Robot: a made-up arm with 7 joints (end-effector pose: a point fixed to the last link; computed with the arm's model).
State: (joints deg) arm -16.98 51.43 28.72 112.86 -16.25 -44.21 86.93
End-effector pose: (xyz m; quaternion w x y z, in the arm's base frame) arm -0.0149 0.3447 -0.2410 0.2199 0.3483 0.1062 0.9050
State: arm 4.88 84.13 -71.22 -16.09 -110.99 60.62 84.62
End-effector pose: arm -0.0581 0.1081 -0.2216 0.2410 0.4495 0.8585 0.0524
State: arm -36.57 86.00 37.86 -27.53 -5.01 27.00 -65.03
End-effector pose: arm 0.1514 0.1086 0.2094 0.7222 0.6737 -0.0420 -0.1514
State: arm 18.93 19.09 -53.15 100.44 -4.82 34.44 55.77
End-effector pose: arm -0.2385 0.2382 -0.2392 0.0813 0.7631 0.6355 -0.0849
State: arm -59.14 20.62 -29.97 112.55 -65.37 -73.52 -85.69
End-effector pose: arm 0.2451 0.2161 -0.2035 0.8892 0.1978 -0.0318 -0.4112
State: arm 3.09 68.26 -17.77 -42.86 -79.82 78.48 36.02
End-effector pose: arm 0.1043 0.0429 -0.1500 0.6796 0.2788 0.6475 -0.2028
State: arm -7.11 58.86 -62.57 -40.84 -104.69 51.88 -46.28
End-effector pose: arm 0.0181 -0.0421 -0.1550 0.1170 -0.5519 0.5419 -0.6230
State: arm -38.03 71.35 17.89 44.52 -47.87 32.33 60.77
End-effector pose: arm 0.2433 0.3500 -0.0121 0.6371 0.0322 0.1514 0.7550
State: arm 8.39 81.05 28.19 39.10 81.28 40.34 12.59
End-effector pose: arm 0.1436 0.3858 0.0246 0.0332 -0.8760 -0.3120 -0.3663
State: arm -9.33 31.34 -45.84 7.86 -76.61 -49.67 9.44
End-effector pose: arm 0.1835 0.0305 -0.2340 0.9247 -0.3751 0.0410 0.0503
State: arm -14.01 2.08 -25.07 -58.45 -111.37 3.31 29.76
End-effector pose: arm 0.1378 -0.0101 0.0632 0.5126 -0.7413 0.1290 -0.4137
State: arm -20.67 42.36 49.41 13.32 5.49 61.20 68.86
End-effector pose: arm 0.1697 0.3428 -0.0725 0.3699 0.2473 0.2746 0.8524
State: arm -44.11 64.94 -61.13 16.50 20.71 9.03 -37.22
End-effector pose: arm 0.2789 0.1336 -0.1927 0.4732 0.6774 0.3649 -0.4290
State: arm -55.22 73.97 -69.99 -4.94 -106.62 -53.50 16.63
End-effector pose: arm 0.2810 0.0857 -0.0934 0.9593 -0.2651 -0.0958 0.0152
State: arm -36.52 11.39 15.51 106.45 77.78 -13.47 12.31
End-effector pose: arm 0.0936 0.0992 -0.3746 0.6903 0.4612 0.4513 -0.3274
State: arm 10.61 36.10 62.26 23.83 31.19 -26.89 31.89
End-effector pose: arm 0.0700 0.3703 -0.1005 0.6310 0.5831 -0.0105 0.5117
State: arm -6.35 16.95 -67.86 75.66 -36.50 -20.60 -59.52
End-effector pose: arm -0.0069 0.1106 -0.3858 0.5524 -0.1228 0.5860 -0.5800
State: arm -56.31 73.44 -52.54 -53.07 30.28 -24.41 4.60
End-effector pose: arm 0.1140 -0.0659 -0.0279 0.3731 0.4894 -0.6150 -0.4930
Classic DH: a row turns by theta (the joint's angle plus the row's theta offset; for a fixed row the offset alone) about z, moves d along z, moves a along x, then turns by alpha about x. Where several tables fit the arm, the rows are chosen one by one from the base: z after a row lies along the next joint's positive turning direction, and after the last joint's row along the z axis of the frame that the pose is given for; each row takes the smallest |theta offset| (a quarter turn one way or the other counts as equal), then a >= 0, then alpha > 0; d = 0 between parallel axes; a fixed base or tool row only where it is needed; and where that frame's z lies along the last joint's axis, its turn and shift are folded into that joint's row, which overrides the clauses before.
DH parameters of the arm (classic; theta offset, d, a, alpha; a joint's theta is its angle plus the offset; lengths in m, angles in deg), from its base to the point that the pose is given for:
base (fixed): -4.07 0 0 -74.51
joint 1: -75.12 0.0581 -0.0212 -90
joint 2: 74 -0.0001 -0.0051 90
joint 3: 90 -0.1377 0.0105 -90
joint 4: 90 0.0023 0.0125 90
joint 5: 0 0.1847 0 -90
joint 6: -90 0 0.0681 90
joint 7: 0 0.0001 0 0

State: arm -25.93 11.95 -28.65 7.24 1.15 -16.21 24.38
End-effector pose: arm 0.2547 -0.0521 -0.1423 0.9785 0.0696 -0.1664 -0.0997
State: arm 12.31 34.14 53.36 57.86 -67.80 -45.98 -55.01
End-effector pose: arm -0.0671 0.3683 -0.1888 0.9195 0.0760 -0.1387 0.3598
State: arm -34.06 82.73 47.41 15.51 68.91 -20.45 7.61
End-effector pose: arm 0.1733 0.2645 0.1950 0.2872 0.8614 -0.1503 0.3910
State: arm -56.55 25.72 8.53 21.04 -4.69 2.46 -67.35
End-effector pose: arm 0.3554 0.1196 0.0078 0.8344 0.1994 -0.0877 -0.5062
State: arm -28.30 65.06 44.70 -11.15 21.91 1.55 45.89
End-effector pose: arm 0.1811 0.2131 0.1630 0.4531 0.4197 -0.5314 0.5797
